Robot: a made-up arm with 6 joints.
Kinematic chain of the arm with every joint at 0, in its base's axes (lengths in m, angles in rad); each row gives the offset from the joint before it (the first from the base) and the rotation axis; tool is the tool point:
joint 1: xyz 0 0 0.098 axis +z
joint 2: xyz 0 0.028 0 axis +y
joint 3: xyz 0 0 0.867 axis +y
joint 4: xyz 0 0 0.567 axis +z
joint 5: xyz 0 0 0 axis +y
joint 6: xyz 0 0 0.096 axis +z
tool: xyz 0 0 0
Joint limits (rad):
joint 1: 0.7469..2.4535
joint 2: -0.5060..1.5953
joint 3: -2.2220..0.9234
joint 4: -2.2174..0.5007
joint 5: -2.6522..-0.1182
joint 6: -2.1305..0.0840
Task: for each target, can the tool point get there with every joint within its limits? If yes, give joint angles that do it. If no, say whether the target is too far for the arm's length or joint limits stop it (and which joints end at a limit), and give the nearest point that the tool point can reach.
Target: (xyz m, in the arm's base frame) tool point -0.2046 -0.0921 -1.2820
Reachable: no: joint limits stop it (at a limit: joint 1, joint 2, joint 3, joint 4) | nearest point -0.9590 0.6534 -0.4243 | short by 1.364 m
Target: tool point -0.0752 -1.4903 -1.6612
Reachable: no: too far | nearest point -0.0344 -0.6813 0.2476 | short by 2.074 m
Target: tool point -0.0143 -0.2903 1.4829
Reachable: yes | joints 1.5901 -0.2564 0.2976 0.0874 -1.8243 -1.1485
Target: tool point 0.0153 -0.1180 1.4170
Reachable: yes | joints 1.8263 -0.2883 0.6798 0.1899 -2.3447 -0.8002
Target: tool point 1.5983 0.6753 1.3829
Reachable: no: too far | nearest point 0.8720 0.8144 1.0376 | short by 0.816 m
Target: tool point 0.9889 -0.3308 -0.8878
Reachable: no: joint limits stop it (at a limit: joint 1, joint 2, joint 3, joint 4) | nearest point 0.5031 -0.4332 0.2433 | short by 1.235 m
